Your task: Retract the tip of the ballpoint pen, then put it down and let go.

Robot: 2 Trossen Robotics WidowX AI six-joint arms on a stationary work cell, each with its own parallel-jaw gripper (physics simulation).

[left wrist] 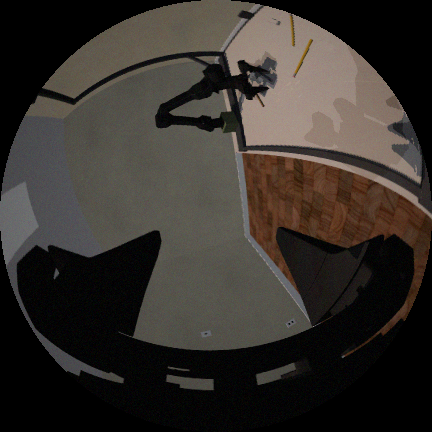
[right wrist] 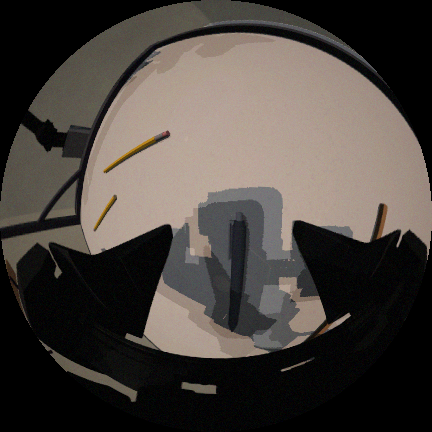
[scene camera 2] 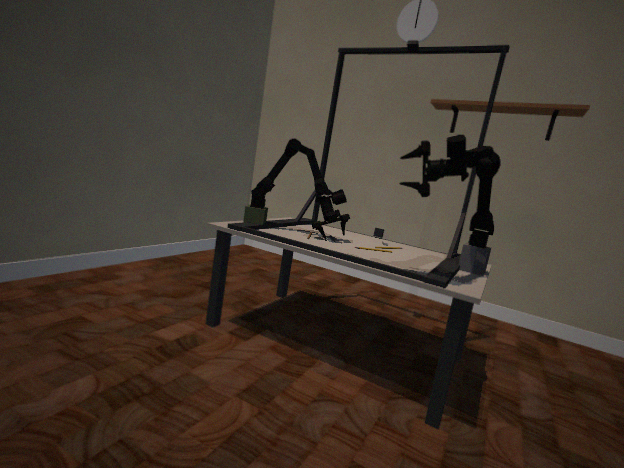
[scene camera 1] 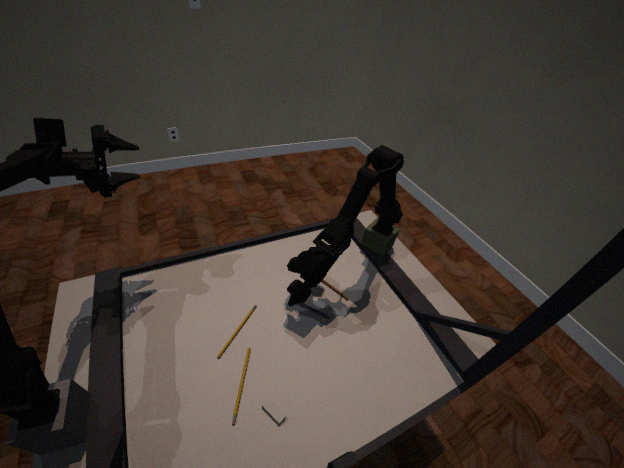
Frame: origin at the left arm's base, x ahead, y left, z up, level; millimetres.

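Seen in the pictures: left gripper, between the fingertips: [left wrist: 219,235] [scene camera 2: 399,170] [scene camera 1: 139,162]; right gripper, between the fingertips: [left wrist: 267,79] [right wrist: 234,228] [scene camera 2: 335,238] [scene camera 1: 295,298]; left arm's base, origin of its link: [scene camera 2: 477,246] [scene camera 1: 40,409]; right arm's base, origin of its link: [left wrist: 221,122] [scene camera 2: 257,207] [scene camera 1: 383,228].
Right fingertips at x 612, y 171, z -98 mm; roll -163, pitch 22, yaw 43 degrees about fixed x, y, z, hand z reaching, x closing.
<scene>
Pixels of each thing's middle, then the offset from my right fingertips to it. Level surfaces: height alone.
- dark ballpoint pen, middle of its body: [right wrist: 234,289] [scene camera 1: 311,309] dx +38, dy -45, dz -13 mm
- white table top, height of its surface: dz -18 mm
- brown stick, middle of its body: [right wrist: 349,293] [scene camera 1: 327,284] dx +129, dy +31, dz -15 mm
- small angled grey piece, middle of its body: [scene camera 1: 273,411] dx -155, dy -287, dz -12 mm
The dark ballpoint pen [right wrist: 238,272] [scene camera 1: 318,312] lies in shadow on the white table top [scene camera 1: 352,372] [right wrist: 300,110], as seen in the right wrist view. My right gripper [scene camera 1: 303,294] [scene camera 2: 334,237] [left wrist: 267,79] [right wrist: 234,228] is open low over the table. In the right wrist view the pen lies between its spread fingers, with a gap on both sides. Whether the pen's tip is in or out is too small and dark to tell. My left gripper [scene camera 1: 138,161] [scene camera 2: 401,170] [left wrist: 219,235] is open and empty, high up and far from the pen.
A brown stick [scene camera 1: 336,290] [right wrist: 382,220] lies close beside the right gripper. Two yellow pencils [scene camera 1: 236,332] [scene camera 1: 241,385] lie in the middle and front of the table. A small angled grey piece [scene camera 1: 272,415] lies near the front. A dark frame [scene camera 1: 201,250] borders the table top.
</scene>
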